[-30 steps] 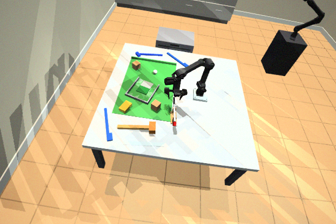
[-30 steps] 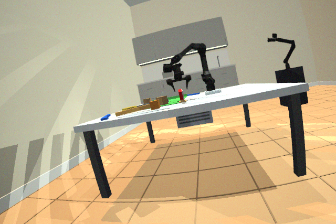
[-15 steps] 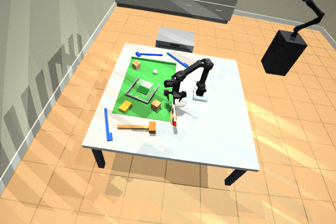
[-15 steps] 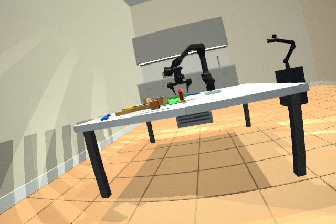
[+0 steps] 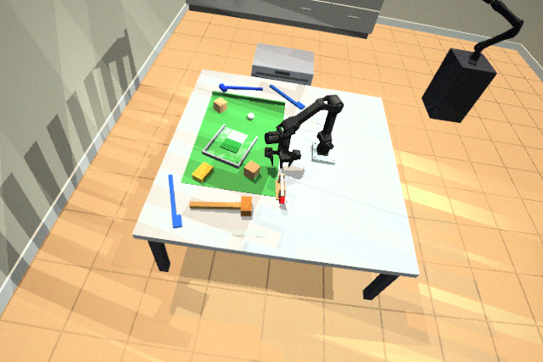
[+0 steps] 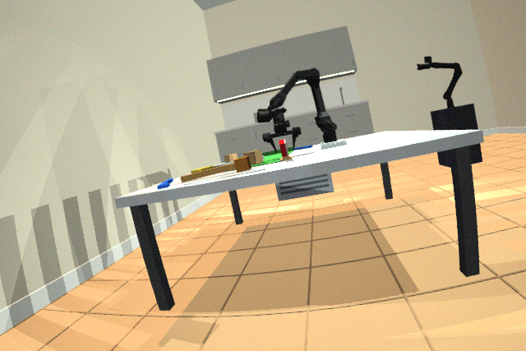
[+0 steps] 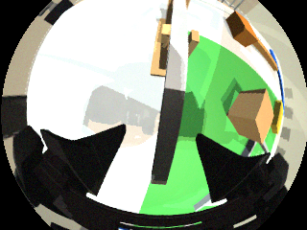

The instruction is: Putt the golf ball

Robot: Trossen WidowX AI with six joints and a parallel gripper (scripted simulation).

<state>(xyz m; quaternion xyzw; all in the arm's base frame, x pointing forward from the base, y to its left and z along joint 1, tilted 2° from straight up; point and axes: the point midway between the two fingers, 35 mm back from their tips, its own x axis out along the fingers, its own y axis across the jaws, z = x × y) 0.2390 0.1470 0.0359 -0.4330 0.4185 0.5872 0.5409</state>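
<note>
The putter lies 110 mm to the left of my gripper tip, 30 mm above it and 10 mm behind it. Also, from my gripper tip: yellow block 390 mm ahead, 90 mm to the left, 10 mm below; white golf ball 380 mm to the right, 200 mm ahead, 10 mm below.
</note>
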